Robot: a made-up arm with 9 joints. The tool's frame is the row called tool.
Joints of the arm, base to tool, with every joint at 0 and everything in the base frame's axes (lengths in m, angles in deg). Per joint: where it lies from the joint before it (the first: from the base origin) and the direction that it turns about. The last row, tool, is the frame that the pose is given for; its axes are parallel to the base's.
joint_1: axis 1 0 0 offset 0.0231 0.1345 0.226
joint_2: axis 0 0 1 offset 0.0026 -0.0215 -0.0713
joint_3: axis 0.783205 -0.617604 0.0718 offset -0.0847 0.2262 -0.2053
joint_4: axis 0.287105 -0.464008 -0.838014 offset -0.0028 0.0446 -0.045
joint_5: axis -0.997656 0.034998 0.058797 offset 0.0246 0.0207 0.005
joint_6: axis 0 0 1 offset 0.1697 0.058 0.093
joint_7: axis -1 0 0 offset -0.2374 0.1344 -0.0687
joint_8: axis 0 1 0 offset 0.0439 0.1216 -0.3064
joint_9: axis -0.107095 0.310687 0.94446 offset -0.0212 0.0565 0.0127
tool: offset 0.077 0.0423 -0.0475
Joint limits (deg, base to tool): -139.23..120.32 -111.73..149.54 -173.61..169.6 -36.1..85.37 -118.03..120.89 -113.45..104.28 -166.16..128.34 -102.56..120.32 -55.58..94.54
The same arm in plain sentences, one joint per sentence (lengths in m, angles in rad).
The arm has nine revolute joints in a row. What follows holds with every joint at zero, and every direction is one of the base frame's. The first joint sits 0.0231 m along +x and 0.1345 m along +y and 0.226 m along +z from the base frame's origin and turns about +x, from -2.43 to 2.1 rad. The second joint sits 0.0026 m along +x and 0.0215 m along -y and 0.0713 m along -z from the first joint and turns about +z, from -1.9501 to 2.61 rad. The third joint sits 0.0847 m along -x and 0.2262 m along +y and 0.2053 m along -z from the second joint and turns about the direction (0.783205, -0.617604, 0.0718), from -3.0301 to 2.9601 rad. The fourth joint sits 0.0028 m along -x and 0.0446 m along +y and 0.045 m along -z from the third joint and turns about the direction (0.287105, -0.464008, -0.838014), from -0.6301 to 1.49 rad. The fifth joint sits 0.0246 m along +x and 0.0207 m along +y and 0.005 m along +z from the fourth joint and turns about the direction (-0.997656, 0.034998, 0.058797), from -2.06 to 2.1099 rad. The sixth joint sits 0.1697 m along +x and 0.058 m along +y and 0.093 m along +z from the fifth joint and turns about +z, from -1.9801 to 1.82 rad. The seventh joint sits 0.2374 m along -x and 0.1344 m along +y and 0.0687 m along -z from the sixth joint and turns about -x, from -2.9 to 2.24 rad. The eighth joint sits 0.0439 m along +x and 0.1216 m along +y and 0.3064 m along -z from the seventh joint and turns about +y, from -1.79 to 2.1 rad. The ninth joint sits 0.0212 m along -x and 0.0565 m along +y and 0.0127 m along +z from the eighth joint and turns about the direction (-0.107095, 0.310687, 0.94446), from -0.9701 to 1.65 rad. The tool frame, which is the frame that the pose is given for, sits 0.077 m along +x and 0.0423 m along +y and 0.0475 m along -z from the ninth joint; its axes are parallel to the base frame's.
